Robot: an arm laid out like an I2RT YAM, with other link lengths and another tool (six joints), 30 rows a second.
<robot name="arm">
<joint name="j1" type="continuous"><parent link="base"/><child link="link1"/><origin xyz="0 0 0.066"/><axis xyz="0 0 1"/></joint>
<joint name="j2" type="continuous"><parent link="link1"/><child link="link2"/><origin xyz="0.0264 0.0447 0.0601"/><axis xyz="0 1 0"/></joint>
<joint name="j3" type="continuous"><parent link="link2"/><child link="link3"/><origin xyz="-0.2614 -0.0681 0"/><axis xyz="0 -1 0"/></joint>
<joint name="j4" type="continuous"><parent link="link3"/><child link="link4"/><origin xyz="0.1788 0.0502 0.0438"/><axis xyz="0 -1 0"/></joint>
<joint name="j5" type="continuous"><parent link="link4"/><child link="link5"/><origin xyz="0.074 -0.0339 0.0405"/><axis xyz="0 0 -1"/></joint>
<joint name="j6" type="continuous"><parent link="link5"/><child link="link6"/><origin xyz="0.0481 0 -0.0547"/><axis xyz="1 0 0"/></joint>
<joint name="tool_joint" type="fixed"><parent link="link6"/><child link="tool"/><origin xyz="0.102 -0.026 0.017" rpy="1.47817 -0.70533 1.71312"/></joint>
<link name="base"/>
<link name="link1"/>
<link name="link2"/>
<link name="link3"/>
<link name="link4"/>
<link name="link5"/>
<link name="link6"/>
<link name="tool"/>
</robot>
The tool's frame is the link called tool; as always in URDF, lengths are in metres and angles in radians. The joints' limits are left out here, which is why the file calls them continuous.
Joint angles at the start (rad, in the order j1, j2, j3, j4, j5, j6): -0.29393, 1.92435, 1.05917, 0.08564, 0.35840, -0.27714
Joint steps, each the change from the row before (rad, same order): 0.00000, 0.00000, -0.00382, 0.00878, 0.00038, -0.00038; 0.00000, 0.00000, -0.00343, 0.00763, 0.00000, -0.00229; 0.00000, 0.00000, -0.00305, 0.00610, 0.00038, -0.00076; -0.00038, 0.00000, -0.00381, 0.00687, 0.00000, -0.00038; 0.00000, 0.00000, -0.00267, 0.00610, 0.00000, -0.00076; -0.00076, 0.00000, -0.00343, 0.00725, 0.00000, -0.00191; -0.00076, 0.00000, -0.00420, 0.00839, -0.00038, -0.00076; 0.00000, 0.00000, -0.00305, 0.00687, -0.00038, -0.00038; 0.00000, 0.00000, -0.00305, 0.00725, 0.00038, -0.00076
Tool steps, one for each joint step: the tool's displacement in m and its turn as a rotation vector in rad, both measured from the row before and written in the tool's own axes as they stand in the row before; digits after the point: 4 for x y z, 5 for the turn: 0.0001, 0.0003, 0.0001, -0.00450, 0.00160, 0.00088; 0.0002, 0.0002, 0.0001, -0.00346, 0.00165, -0.00120; 0.0000, 0.0001, 0.0000, -0.00277, 0.00085, 0.00001; -0.0002, 0.0000, 0.0001, -0.00272, 0.00091, 0.00065; 0.0001, 0.0002, 0.0000, -0.00295, 0.00134, 0.00013; -0.0002, 0.0003, 0.0001, -0.00329, 0.00091, -0.00044; -0.0002, 0.0002, 0.0001, -0.00359, 0.00139, 0.00082; 0.0002, 0.0002, 0.0000, -0.00319, 0.00182, 0.00062; 0.0001, 0.0003, 0.0000, -0.00379, 0.00128, 0.00031
